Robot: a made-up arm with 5 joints.
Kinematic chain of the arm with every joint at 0, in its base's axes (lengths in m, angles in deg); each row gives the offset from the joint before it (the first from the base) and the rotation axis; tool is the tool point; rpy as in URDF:
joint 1: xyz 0 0 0.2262 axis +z
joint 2: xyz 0 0 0 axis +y
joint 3: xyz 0.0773 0 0.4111 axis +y
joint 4: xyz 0.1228 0 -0.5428 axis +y
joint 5: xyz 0.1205 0 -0.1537 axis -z
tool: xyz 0 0 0 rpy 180 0 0
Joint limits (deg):
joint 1: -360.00..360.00
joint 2: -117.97..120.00
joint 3: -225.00..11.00
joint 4: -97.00..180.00
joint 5: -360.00..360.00
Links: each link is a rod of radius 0.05 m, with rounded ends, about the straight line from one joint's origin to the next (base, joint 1, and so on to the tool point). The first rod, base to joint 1, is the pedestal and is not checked.
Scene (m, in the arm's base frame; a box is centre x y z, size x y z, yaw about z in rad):
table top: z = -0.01
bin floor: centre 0.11 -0.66 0 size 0.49 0.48 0.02 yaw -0.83
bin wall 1: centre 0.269 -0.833 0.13 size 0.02 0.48 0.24 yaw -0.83
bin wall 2: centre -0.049 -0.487 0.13 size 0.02 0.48 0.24 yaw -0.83
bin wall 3: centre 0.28 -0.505 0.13 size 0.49 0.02 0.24 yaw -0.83
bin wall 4: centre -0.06 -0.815 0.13 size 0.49 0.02 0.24 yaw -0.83
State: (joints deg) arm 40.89 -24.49 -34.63 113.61 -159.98
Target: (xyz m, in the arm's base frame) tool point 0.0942 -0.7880 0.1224
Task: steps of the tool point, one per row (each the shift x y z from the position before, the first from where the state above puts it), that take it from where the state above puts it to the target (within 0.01 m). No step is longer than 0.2 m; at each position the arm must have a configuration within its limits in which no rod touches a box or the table.
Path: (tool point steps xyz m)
1: 0.0932 -0.0524 0.0162
2: 0.0822 -0.0838 0.0164
3: 0.0611 -0.1127 0.0165
4: 0.0307 -0.1353 0.0165
5: -0.0071 -0.1494 0.0168
6: -0.0498 -0.1521 0.0167
7: -0.0935 -0.1423 0.0166
8: -0.1350 -0.1197 0.0168
9: -0.1701 -0.0849 0.0165
10: 0.0017 -0.0139 -0.1498
11: -0.0017 0.0139 -0.1486

